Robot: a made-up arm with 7 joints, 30 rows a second.
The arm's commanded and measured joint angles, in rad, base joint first. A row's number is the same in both.
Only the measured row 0 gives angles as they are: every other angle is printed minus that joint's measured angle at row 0.
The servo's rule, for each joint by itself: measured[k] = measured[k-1] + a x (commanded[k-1-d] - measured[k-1]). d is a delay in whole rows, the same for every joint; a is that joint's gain. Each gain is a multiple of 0.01, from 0.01 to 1. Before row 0 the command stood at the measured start. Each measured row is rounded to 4 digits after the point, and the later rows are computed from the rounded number. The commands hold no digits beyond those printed.
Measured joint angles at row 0:
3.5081 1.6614 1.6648 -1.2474 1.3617 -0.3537 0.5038
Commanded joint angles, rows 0 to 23:
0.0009 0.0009 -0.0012 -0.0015 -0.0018 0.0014 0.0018
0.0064 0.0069 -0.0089 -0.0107 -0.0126 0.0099 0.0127
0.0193 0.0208 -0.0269 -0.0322 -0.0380 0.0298 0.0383
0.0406 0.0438 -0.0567 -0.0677 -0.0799 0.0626 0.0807
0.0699 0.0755 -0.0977 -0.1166 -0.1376 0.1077 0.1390
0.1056 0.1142 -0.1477 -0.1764 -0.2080 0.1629 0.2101
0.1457 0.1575 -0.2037 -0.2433 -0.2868 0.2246 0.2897
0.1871 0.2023 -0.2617 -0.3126 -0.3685 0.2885 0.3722
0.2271 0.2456 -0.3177 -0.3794 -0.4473 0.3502 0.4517
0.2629 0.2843 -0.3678 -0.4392 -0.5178 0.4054 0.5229
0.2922 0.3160 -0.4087 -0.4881 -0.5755 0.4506 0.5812
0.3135 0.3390 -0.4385 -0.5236 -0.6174 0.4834 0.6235
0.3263 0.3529 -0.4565 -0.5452 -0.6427 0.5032 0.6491
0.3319 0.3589 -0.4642 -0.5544 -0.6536 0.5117 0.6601
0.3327 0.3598 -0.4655 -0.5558 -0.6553 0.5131 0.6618
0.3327 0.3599 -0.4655 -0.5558 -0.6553 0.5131 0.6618
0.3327 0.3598 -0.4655 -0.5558 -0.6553 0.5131 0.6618
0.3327 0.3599 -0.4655 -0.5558 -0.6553 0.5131 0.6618
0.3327 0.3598 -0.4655 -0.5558 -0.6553 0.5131 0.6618
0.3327 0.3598 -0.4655 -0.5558 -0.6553 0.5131 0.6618
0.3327 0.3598 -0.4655 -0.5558 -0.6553 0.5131 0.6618
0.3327 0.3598 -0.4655 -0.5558 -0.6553 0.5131 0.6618
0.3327 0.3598 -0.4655 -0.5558 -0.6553 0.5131 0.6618
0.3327 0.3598 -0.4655 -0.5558 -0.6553 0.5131 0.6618
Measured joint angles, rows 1 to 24:
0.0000 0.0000 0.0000 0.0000 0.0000 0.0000 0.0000
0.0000 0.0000 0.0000 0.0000 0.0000 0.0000 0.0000
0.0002 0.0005 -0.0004 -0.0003 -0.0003 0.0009 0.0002
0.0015 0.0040 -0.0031 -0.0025 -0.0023 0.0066 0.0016
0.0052 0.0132 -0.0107 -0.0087 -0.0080 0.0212 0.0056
0.0126 0.0300 -0.0254 -0.0211 -0.0195 0.0473 0.0139
0.0246 0.0550 -0.0485 -0.0412 -0.0384 0.0854 0.0277
0.0416 0.0876 -0.0802 -0.0696 -0.0655 0.1342 0.0478
0.0635 0.1260 -0.1197 -0.1061 -0.1009 0.1912 0.0744
0.0895 0.1680 -0.1651 -0.1495 -0.1437 0.2525 0.1072
0.1184 0.2107 -0.2139 -0.1978 -0.1923 0.3141 0.1451
0.1487 0.2512 -0.2631 -0.2485 -0.2444 0.3716 0.1867
0.1788 0.2868 -0.3097 -0.2988 -0.2974 0.4214 0.2301
0.2071 0.3155 -0.3509 -0.3460 -0.3486 0.4605 0.2734
0.2321 0.3361 -0.3847 -0.3878 -0.3957 0.4874 0.3147
0.2531 0.3486 -0.4101 -0.4228 -0.4370 0.5027 0.3527
0.2698 0.3548 -0.4278 -0.4507 -0.4719 0.5093 0.3867
0.2830 0.3576 -0.4399 -0.4728 -0.5012 0.5117 0.4170
0.2934 0.3588 -0.4481 -0.4902 -0.5259 0.5126 0.4439
0.3017 0.3594 -0.4537 -0.5040 -0.5466 0.5129 0.4679
0.3082 0.3596 -0.4575 -0.5149 -0.5640 0.5130 0.4892
0.3133 0.3597 -0.4601 -0.5235 -0.5786 0.5131 0.5082
0.3174 0.3598 -0.4618 -0.5303 -0.5909 0.5131 0.5251
0.3206 0.3598 -0.4630 -0.5357 -0.6012 0.5131 0.5401
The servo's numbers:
d 2
a 0.21 0.55 0.32 0.21 0.16 0.63 0.11

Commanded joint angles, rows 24 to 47:
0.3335 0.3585 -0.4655 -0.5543 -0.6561 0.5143 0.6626
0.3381 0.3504 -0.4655 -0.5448 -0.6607 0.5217 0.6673
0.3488 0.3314 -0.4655 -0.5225 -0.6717 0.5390 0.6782
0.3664 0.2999 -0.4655 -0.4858 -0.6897 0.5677 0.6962
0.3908 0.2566 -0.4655 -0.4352 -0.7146 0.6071 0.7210
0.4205 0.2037 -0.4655 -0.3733 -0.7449 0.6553 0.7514
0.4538 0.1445 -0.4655 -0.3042 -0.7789 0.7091 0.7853
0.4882 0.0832 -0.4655 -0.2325 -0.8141 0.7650 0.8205
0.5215 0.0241 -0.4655 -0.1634 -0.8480 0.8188 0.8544
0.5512 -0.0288 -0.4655 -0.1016 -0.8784 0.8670 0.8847
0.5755 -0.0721 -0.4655 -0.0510 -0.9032 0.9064 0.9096
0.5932 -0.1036 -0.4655 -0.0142 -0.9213 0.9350 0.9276
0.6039 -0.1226 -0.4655 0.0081 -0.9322 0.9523 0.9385
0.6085 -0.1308 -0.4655 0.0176 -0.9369 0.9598 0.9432
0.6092 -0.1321 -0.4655 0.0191 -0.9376 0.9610 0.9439
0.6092 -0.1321 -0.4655 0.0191 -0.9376 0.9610 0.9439
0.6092 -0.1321 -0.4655 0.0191 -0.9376 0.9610 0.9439
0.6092 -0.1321 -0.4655 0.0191 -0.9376 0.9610 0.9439
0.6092 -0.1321 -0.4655 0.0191 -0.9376 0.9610 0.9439
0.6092 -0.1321 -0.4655 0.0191 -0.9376 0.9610 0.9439
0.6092 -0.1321 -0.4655 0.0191 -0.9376 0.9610 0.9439
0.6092 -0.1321 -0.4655 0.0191 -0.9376 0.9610 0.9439
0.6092 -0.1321 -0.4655 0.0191 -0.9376 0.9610 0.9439
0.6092 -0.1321 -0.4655 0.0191 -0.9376 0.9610 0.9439
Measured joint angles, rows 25 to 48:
0.3231 0.3598 -0.4638 -0.5399 -0.6099 0.5131 0.5535
0.3251 0.3598 -0.4643 -0.5432 -0.6172 0.5131 0.5654
0.3269 0.3591 -0.4647 -0.5455 -0.6234 0.5139 0.5761
0.3293 0.3543 -0.4650 -0.5454 -0.6294 0.5188 0.5861
0.3334 0.3417 -0.4652 -0.5406 -0.6362 0.5315 0.5962
0.3403 0.3187 -0.4653 -0.5291 -0.6448 0.5543 0.6072
0.3509 0.2845 -0.4654 -0.5094 -0.6560 0.5876 0.6197
0.3655 0.2401 -0.4654 -0.4808 -0.6702 0.6303 0.6342
0.3840 0.1875 -0.4654 -0.4437 -0.6876 0.6799 0.6508
0.4059 0.1301 -0.4654 -0.3993 -0.7078 0.7335 0.6695
0.4302 0.0718 -0.4654 -0.3498 -0.7302 0.7872 0.6898
0.4556 0.0165 -0.4654 -0.2977 -0.7539 0.8375 0.7112
0.4808 -0.0322 -0.4654 -0.2459 -0.7778 0.8809 0.7330
0.5044 -0.0715 -0.4654 -0.1972 -0.8008 0.9150 0.7544
0.5253 -0.0996 -0.4654 -0.1541 -0.8218 0.9385 0.7747
0.5428 -0.1168 -0.4654 -0.1180 -0.8402 0.9519 0.7932
0.5567 -0.1252 -0.4654 -0.0892 -0.8558 0.9576 0.8098
0.5677 -0.1290 -0.4654 -0.0665 -0.8689 0.9597 0.8246
0.5764 -0.1307 -0.4654 -0.0485 -0.8799 0.9605 0.8377
0.5833 -0.1315 -0.4654 -0.0343 -0.8891 0.9608 0.8494
0.5887 -0.1318 -0.4654 -0.0231 -0.8969 0.9609 0.8598
0.5930 -0.1320 -0.4654 -0.0142 -0.9034 0.9610 0.8691
0.5964 -0.1321 -0.4654 -0.0072 -0.9089 0.9610 0.8773
0.5991 -0.1321 -0.4654 -0.0017 -0.9135 0.9610 0.8846

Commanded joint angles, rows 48 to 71:
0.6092 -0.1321 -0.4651 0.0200 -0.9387 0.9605 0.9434
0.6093 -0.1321 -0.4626 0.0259 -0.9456 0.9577 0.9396
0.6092 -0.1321 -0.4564 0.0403 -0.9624 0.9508 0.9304
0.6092 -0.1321 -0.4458 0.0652 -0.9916 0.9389 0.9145
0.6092 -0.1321 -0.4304 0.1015 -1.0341 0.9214 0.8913
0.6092 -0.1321 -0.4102 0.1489 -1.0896 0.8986 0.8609
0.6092 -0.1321 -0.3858 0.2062 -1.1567 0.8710 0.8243
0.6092 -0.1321 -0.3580 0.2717 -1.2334 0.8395 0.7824
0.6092 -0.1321 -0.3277 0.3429 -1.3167 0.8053 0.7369
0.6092 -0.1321 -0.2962 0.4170 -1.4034 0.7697 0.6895
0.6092 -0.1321 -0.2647 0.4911 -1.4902 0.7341 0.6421
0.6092 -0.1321 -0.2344 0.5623 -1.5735 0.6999 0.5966
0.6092 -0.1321 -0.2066 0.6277 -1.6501 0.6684 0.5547
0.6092 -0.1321 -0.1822 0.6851 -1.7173 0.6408 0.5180
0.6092 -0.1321 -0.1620 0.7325 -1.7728 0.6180 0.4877
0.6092 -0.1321 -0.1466 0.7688 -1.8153 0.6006 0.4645
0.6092 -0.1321 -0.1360 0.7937 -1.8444 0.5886 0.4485
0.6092 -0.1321 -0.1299 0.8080 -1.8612 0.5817 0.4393
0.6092 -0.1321 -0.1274 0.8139 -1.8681 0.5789 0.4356
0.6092 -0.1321 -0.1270 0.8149 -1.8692 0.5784 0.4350
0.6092 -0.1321 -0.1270 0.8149 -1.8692 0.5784 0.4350
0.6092 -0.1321 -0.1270 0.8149 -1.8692 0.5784 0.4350
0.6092 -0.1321 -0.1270 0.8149 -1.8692 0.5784 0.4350
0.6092 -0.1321 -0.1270 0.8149 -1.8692 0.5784 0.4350
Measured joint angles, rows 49 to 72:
0.6012 -0.1321 -0.4654 0.0027 -0.9174 0.9610 0.8911
0.6029 -0.1321 -0.4654 0.0061 -0.9206 0.9610 0.8969
0.6042 -0.1321 -0.4653 0.0090 -0.9235 0.9607 0.9020
0.6053 -0.1321 -0.4644 0.0125 -0.9270 0.9588 0.9061
0.6061 -0.1321 -0.4618 0.0183 -0.9327 0.9538 0.9088
0.6068 -0.1321 -0.4567 0.0281 -0.9421 0.9444 0.9094
0.6073 -0.1321 -0.4483 0.0435 -0.9568 0.9299 0.9074
0.6077 -0.1321 -0.4361 0.0656 -0.9780 0.9102 0.9023
0.6080 -0.1321 -0.4200 0.0951 -1.0066 0.8855 0.8937
0.6083 -0.1321 -0.4002 0.1322 -1.0429 0.8565 0.8815
0.6085 -0.1321 -0.3770 0.1764 -1.0867 0.8242 0.8656
0.6086 -0.1321 -0.3511 0.2269 -1.1374 0.7899 0.8462
0.6087 -0.1321 -0.3235 0.2824 -1.1938 0.7547 0.8237
0.6088 -0.1321 -0.2950 0.3412 -1.2546 0.7202 0.7987
0.6089 -0.1321 -0.2667 0.4014 -1.3179 0.6876 0.7719
0.6090 -0.1321 -0.2397 0.4610 -1.3818 0.6581 0.7440
0.6090 -0.1321 -0.2148 0.5180 -1.4444 0.6328 0.7158
0.6090 -0.1321 -0.1930 0.5707 -1.5037 0.6125 0.6882
0.6090 -0.1321 -0.1748 0.6175 -1.5582 0.5974 0.6618
0.6090 -0.1321 -0.1604 0.6575 -1.6067 0.5875 0.6373
0.6090 -0.1321 -0.1498 0.6903 -1.6485 0.5821 0.6151
0.6090 -0.1321 -0.1425 0.7165 -1.6838 0.5798 0.5953
0.6090 -0.1321 -0.1375 0.7372 -1.7135 0.5789 0.5777
0.6090 -0.1321 -0.1341 0.7535 -1.7384 0.5786 0.5620

